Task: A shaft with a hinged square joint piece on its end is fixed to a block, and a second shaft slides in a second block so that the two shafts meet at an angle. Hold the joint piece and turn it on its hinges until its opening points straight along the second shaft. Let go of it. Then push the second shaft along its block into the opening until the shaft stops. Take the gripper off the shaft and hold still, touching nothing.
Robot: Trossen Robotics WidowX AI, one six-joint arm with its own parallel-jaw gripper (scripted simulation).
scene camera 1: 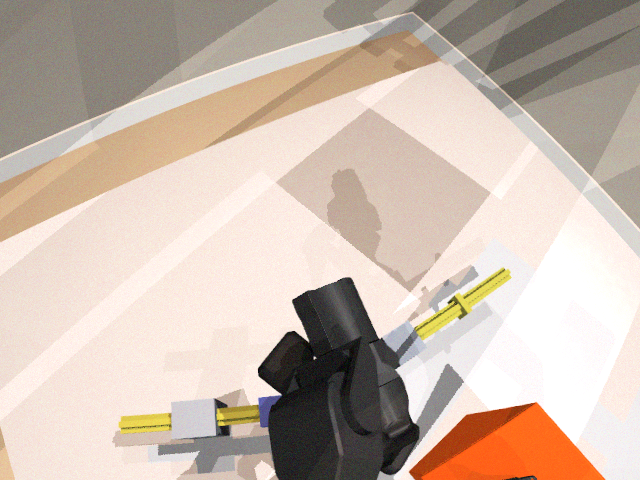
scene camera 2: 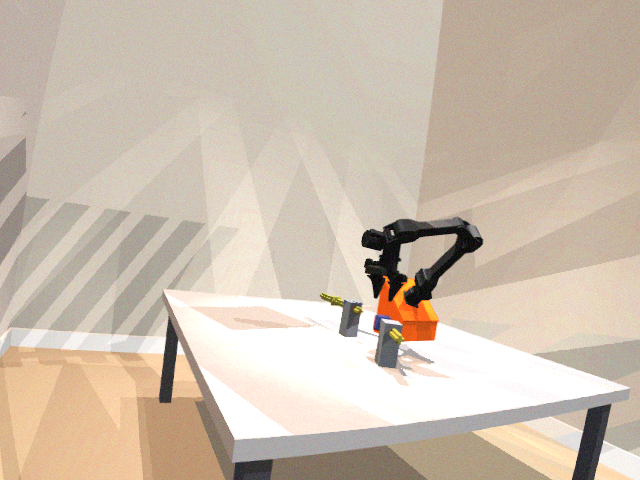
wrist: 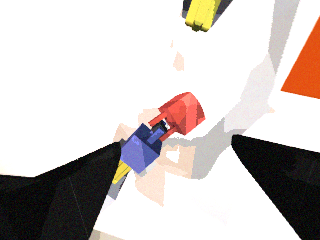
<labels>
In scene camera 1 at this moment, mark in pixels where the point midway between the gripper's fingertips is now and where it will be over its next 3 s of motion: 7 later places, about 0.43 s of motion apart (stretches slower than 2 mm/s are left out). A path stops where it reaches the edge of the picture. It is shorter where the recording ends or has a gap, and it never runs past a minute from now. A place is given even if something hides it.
The gripper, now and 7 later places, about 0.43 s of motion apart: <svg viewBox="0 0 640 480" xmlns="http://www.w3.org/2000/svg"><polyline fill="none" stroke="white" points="323,406 323,406 322,406 323,407 321,405 319,410 315,410 312,411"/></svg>
</labels>
